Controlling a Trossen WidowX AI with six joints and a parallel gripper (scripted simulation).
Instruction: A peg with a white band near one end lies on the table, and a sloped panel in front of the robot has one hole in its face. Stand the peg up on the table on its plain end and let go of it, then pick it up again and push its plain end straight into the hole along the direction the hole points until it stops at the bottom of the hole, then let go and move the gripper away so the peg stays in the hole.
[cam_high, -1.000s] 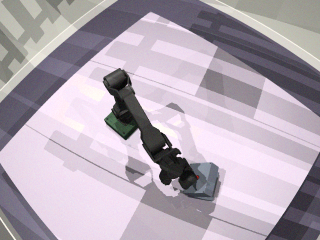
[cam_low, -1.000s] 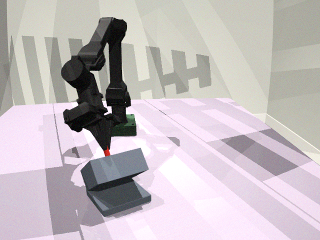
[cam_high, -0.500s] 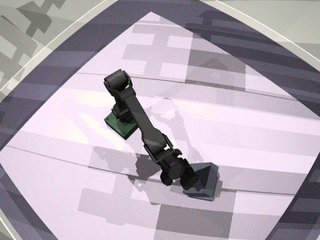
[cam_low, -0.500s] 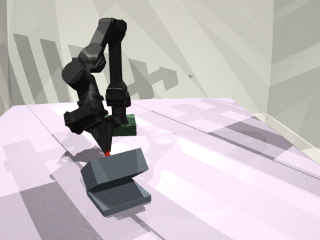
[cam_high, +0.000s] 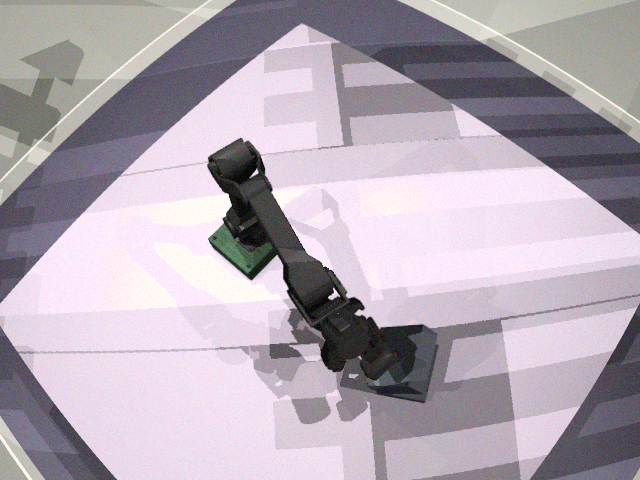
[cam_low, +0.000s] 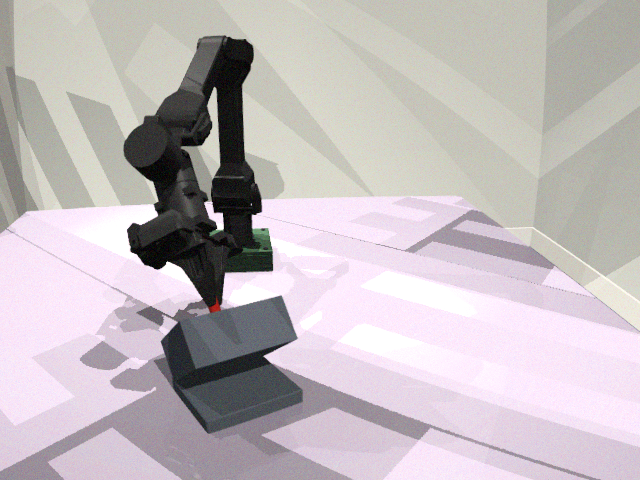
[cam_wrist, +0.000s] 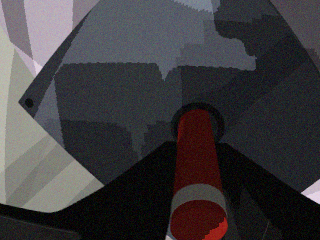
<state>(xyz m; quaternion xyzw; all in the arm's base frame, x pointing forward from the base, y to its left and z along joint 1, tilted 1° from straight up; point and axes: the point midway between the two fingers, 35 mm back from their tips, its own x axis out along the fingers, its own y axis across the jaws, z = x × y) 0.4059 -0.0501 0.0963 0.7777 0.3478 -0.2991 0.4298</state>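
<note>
Now: the red peg 10 mm to the right of my gripper tip, 10 mm behind it and 10 mm above it. Round my gripper tip: flat grey base plate (100 mm below, 40 mm ahead, 20 mm to the left); grey sloped panel (40 mm below, 20 mm ahead, 10 mm to the left).
</note>
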